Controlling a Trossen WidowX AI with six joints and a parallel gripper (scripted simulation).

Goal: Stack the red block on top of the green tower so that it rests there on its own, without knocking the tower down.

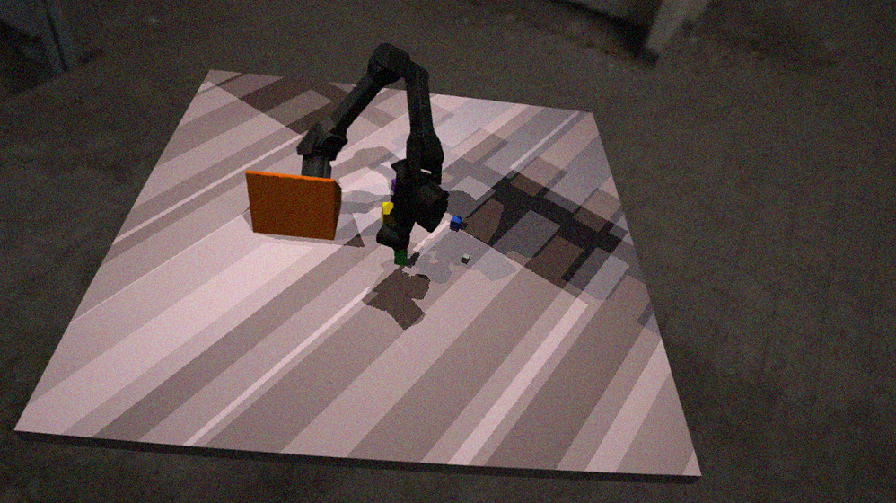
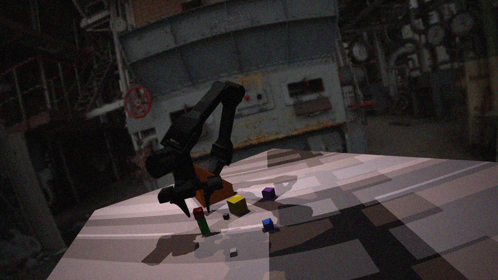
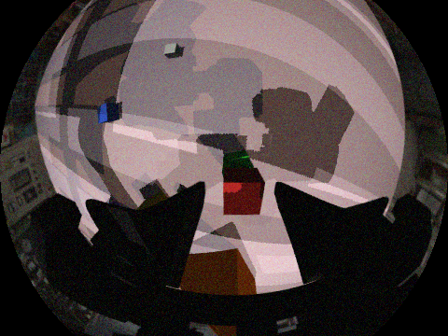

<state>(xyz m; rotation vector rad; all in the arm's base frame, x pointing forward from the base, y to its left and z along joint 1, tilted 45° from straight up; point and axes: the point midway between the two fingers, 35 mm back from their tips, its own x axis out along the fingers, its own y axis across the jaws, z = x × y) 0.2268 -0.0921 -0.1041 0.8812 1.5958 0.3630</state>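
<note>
Right now my gripper tip is 10 mm below the red block. The rest, counted from my gripper tip: blue block 140 mm to the left, 140 mm ahead, 50 mm below; then yellow block 140 mm to the left, 40 mm below, 30 mm behind; then tiny dark cube 80 mm to the left, 50 mm below, 20 mm behind.
</note>
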